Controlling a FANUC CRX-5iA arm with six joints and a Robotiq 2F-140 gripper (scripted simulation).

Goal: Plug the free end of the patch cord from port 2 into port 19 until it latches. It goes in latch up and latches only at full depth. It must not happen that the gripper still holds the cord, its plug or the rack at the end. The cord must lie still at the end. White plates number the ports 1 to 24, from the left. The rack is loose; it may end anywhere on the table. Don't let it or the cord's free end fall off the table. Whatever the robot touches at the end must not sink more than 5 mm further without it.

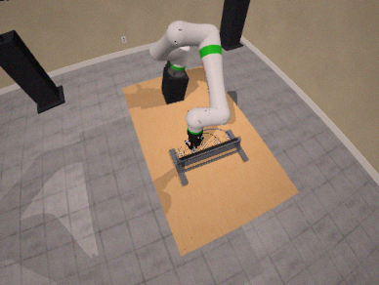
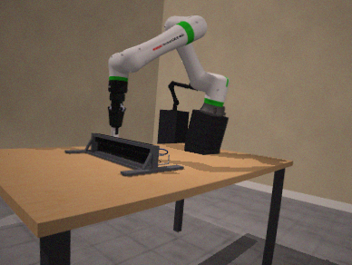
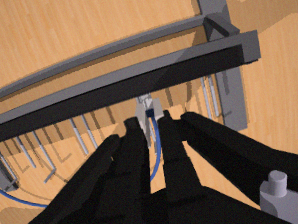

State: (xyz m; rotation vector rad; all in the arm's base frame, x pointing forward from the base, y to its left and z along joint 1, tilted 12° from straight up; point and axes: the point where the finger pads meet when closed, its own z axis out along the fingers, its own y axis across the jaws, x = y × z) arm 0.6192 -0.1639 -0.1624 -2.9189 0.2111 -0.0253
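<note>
The plug is 1 cm ahead of my hand and 3 cm below it.
</note>
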